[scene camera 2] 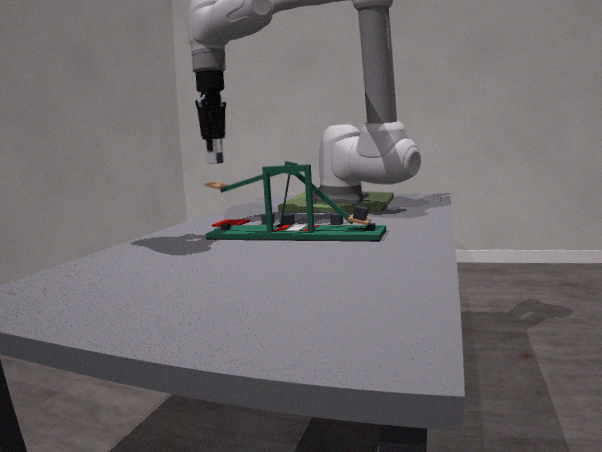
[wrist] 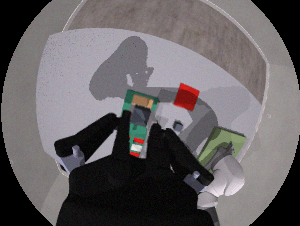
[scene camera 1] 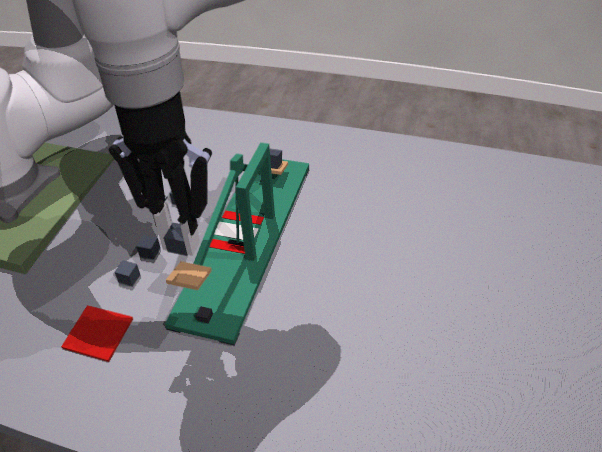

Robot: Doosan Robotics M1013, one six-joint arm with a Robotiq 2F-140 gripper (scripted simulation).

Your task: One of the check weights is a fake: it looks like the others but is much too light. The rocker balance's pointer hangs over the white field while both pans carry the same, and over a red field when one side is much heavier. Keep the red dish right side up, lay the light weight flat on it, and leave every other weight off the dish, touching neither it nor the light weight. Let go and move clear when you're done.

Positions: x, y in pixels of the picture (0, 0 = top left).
Labels:
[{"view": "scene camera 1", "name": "my gripper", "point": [181, 245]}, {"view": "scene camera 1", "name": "red dish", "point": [97, 333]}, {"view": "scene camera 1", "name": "rocker balance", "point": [228, 292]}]

